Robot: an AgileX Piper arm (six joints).
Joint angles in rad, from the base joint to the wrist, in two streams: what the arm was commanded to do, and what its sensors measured. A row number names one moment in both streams.
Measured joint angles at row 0:
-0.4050, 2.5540, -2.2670, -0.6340, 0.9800, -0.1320
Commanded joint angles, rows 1 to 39:
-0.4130, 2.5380, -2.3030, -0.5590, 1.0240, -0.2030
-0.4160, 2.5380, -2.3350, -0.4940, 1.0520, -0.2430
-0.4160, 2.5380, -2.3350, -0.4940, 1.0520, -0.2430
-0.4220, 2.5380, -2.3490, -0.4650, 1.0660, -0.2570
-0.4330, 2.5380, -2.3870, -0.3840, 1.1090, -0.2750
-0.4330, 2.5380, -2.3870, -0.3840, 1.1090, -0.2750
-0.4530, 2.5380, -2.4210, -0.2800, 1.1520, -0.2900
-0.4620, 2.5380, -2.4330, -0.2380, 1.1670, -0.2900
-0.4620, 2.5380, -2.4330, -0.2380, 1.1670, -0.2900
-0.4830, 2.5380, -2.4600, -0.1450, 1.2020, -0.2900
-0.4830, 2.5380, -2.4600, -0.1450, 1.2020, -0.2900
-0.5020, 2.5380, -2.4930, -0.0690, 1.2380, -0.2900
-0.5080, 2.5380, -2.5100, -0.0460, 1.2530, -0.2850
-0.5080, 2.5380, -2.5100, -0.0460, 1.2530, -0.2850
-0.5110, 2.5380, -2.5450, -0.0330, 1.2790, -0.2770
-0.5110, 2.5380, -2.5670, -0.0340, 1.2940, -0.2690
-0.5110, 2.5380, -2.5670, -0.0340, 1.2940, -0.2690
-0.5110, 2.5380, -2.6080, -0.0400, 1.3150, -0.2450
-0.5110, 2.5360, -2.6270, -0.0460, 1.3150, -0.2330
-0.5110, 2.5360, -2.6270, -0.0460, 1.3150, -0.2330
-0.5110, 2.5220, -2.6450, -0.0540, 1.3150, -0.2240
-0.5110, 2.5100, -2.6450, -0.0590, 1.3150, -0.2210
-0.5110, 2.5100, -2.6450, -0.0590, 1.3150, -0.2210
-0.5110, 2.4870, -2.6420, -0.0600, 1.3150, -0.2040
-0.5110, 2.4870, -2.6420, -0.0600, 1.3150, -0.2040
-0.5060, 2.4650, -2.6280, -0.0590, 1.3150, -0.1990
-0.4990, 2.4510, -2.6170, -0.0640, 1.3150, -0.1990
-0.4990, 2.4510, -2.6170, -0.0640, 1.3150, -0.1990
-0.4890, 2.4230, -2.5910, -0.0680, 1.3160, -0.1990
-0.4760, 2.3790, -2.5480, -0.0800, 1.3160, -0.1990
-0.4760, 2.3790, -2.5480, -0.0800, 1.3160, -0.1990
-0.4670, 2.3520, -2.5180, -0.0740, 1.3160, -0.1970
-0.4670, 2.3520, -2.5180, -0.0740, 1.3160, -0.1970
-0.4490, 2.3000, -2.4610, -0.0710, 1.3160, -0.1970
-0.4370, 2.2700, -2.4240, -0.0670, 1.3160, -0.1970
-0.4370, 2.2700, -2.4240, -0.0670, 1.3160, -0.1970
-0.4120, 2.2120, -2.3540, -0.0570, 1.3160, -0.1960
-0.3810, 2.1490, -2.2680, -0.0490, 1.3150, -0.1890
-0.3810, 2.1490, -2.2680, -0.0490, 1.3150, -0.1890
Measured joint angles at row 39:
-0.4170, 2.2350, -2.3620, -0.0640, 1.2130, -0.1980
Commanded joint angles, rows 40 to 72:
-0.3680, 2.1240, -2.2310, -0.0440, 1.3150, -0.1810
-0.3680, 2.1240, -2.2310, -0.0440, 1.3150, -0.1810
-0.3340, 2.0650, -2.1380, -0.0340, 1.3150, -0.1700
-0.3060, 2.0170, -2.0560, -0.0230, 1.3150, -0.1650
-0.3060, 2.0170, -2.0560, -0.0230, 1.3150, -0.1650
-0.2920, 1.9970, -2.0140, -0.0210, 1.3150, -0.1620
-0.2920, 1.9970, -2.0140, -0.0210, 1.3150, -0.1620
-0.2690, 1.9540, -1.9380, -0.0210, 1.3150, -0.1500
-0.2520, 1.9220, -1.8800, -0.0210, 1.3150, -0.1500
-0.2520, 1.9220, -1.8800, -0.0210, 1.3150, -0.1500
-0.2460, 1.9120, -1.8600, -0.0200, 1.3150, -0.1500
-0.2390, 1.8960, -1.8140, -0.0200, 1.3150, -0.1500
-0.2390, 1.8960, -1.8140, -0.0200, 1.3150, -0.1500
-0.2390, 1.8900, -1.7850, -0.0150, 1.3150, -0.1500
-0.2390, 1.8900, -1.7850, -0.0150, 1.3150, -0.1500
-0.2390, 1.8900, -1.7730, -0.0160, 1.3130, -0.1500
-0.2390, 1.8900, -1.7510, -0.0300, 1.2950, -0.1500
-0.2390, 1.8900, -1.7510, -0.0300, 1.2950, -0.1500
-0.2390, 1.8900, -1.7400, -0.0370, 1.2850, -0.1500
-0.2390, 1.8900, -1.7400, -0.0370, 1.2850, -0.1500
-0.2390, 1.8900, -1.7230, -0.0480, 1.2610, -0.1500
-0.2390, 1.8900, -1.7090, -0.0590, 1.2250, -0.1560
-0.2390, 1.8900, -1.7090, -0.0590, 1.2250, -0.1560
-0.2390, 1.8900, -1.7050, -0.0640, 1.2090, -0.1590
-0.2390, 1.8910, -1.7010, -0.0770, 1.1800, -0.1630
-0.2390, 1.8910, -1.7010, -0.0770, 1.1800, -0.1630
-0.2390, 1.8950, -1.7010, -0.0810, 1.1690, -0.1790
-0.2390, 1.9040, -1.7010, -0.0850, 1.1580, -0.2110
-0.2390, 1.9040, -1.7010, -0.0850, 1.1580, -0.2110
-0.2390, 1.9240, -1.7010, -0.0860, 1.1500, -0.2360
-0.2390, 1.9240, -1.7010, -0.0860, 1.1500, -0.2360
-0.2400, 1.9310, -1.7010, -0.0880, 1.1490, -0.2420
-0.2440, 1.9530, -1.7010, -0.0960, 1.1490, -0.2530
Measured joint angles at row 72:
-0.2410, 1.9250, -1.7080, -0.0810, 1.1610, -0.2270
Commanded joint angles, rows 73 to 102:
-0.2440, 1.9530, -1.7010, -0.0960, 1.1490, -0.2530
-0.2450, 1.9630, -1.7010, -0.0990, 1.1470, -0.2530
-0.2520, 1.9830, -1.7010, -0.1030, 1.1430, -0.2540
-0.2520, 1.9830, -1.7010, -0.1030, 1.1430, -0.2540
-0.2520, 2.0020, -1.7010, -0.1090, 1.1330, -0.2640
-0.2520, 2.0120, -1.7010, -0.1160, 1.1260, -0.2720
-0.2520, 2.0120, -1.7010, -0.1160, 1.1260, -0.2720
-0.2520, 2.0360, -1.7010, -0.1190, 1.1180, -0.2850
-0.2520, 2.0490, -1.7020, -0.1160, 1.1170, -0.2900
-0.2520, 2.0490, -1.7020, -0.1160, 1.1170, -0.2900
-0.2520, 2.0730, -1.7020, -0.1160, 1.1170, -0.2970
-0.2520, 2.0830, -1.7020, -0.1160, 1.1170, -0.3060
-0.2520, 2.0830, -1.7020, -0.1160, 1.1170, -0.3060
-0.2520, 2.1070, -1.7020, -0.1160, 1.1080, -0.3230
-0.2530, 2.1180, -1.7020, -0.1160, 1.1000, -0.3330
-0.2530, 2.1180, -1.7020, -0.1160, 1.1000, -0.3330
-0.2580, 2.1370, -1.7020, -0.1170, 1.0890, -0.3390
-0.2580, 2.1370, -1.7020, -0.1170, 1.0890, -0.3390
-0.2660, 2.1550, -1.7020, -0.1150, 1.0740, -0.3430
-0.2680, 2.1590, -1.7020, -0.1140, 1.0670, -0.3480
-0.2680, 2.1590, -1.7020, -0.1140, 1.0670, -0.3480
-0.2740, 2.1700, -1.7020, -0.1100, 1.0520, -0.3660
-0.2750, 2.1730, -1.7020, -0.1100, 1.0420, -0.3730
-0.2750, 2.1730, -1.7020, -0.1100, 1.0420, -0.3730
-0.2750, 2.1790, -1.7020, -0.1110, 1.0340, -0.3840
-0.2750, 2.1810, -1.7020, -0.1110, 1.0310, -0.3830
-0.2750, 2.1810, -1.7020, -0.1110, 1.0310, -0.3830
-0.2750, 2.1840, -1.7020, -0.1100, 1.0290, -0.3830
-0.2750, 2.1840, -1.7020, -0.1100, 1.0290, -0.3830
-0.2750, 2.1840, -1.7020, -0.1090, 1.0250, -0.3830
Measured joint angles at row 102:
-0.2720, 2.1800, -1.7080, -0.1090, 1.0370, -0.3740
